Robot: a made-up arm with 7 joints.
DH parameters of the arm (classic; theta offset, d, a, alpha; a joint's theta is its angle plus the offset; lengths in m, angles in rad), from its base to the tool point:
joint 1: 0 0.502 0 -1.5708
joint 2: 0 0 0 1.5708
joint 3: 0 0.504 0.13 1.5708
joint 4: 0 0 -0.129 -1.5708
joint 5: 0 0.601 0 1.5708
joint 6: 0 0 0.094 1.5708
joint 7: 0 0 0 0
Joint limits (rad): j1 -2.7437..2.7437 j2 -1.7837..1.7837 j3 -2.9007..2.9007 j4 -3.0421..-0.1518 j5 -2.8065..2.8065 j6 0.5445..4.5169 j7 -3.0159..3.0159
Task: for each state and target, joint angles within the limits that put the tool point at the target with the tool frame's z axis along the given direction. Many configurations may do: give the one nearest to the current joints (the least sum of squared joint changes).
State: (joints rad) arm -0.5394 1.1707 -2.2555 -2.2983 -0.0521 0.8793 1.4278
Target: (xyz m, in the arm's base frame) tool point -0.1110 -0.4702 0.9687 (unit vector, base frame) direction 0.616 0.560 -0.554
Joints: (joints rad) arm -0.7137 1.7783 -2.3802 -2.2832 -0.4783 0.5445 1.4278
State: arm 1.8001 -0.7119 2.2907 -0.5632 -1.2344 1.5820 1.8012
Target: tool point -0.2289 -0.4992 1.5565 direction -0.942 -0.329 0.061
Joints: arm 1.8683 0.0186 2.3493 -0.9037 -1.0240 2.2357 1.8012
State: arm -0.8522 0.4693 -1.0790 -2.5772 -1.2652 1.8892 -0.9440
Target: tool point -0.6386 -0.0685 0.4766 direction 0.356 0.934 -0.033
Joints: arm -1.5945 0.4814 -1.4519 -2.5261 -0.8967 1.7038 -0.9440
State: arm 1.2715 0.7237 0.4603 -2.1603 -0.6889 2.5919 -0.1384
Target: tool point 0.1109 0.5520 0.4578 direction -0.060 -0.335 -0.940
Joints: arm 1.0804 0.0161 0.2894 -2.7575 -0.0189 2.4256 -0.1384
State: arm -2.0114 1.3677 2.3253 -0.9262 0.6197 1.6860 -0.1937
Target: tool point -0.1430 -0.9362 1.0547 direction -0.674 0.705 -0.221
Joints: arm -1.8551 1.7820 2.9007 -1.2810 1.2268 0.9118 -0.1937
